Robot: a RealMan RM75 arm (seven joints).
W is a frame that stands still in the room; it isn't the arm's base.
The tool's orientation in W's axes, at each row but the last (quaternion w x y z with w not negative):
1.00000, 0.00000, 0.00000, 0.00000
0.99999, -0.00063, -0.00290, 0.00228
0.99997, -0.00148, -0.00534, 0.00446
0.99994, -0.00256, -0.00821, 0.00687
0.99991, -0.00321, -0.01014, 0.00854
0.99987, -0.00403, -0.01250, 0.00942
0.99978, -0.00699, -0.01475, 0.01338
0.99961, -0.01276, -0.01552, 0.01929
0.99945, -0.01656, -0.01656, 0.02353
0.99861, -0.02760, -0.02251, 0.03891
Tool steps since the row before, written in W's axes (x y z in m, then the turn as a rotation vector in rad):
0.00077, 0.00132, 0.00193, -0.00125, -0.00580, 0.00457
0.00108, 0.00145, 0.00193, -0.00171, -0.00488, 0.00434
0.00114, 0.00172, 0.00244, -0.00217, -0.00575, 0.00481
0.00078, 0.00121, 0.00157, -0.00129, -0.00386, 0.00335
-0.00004, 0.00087, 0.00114, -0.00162, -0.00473, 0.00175
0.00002, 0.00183, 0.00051, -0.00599, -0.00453, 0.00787
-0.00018, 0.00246, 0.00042, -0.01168, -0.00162, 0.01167
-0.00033, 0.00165, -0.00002, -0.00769, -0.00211, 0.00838
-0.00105, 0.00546, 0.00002, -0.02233, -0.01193, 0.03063
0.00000, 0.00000, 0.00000, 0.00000, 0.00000, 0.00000
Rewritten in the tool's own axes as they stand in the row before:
0.00077, 0.00132, 0.00193, -0.00125, -0.00580, 0.00457
0.00110, 0.00144, 0.00193, -0.00171, -0.00488, 0.00434
0.00118, 0.00170, 0.00243, -0.00217, -0.00574, 0.00482
0.00082, 0.00119, 0.00156, -0.00129, -0.00386, 0.00335
0.00000, 0.00086, 0.00115, -0.00167, -0.00471, 0.00175
0.00007, 0.00183, 0.00052, -0.00588, -0.00448, 0.00798
-0.00010, 0.00246, 0.00046, -0.01137, -0.00148, 0.01199
-0.00027, 0.00166, 0.00003, -0.00751, -0.00203, 0.00856
-0.00079, 0.00550, 0.00023, -0.02187, -0.01191, 0.03097
0.00000, 0.00000, 0.00000, 0.00000, 0.00000, 0.00000

